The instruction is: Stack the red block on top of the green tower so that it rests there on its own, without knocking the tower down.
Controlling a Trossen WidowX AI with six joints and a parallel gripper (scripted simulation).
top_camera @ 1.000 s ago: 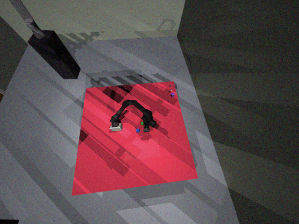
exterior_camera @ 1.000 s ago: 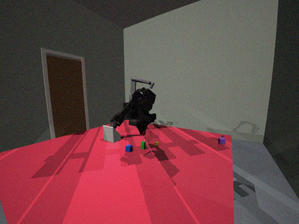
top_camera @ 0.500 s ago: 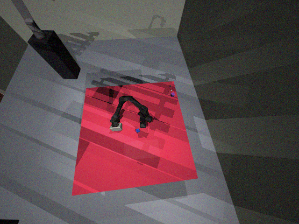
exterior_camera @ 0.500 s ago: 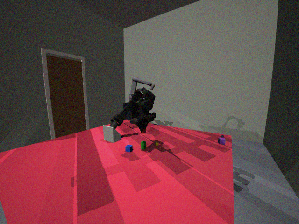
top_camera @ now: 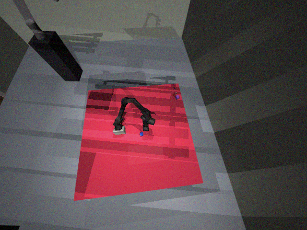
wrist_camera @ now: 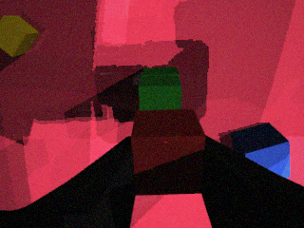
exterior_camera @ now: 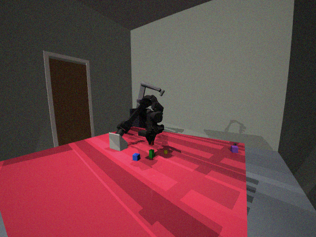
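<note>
Now: gripper tip 5 cm past the blue block, 9 cm to the left of it and 8 cm above it. Round my gripper tip: purple block 42 cm ahead, 44 cm to the left, 7 cm below; then red block 1 cm above; then small yellow block 4 cm ahead, 11 cm to the left, 8 cm below.
</note>
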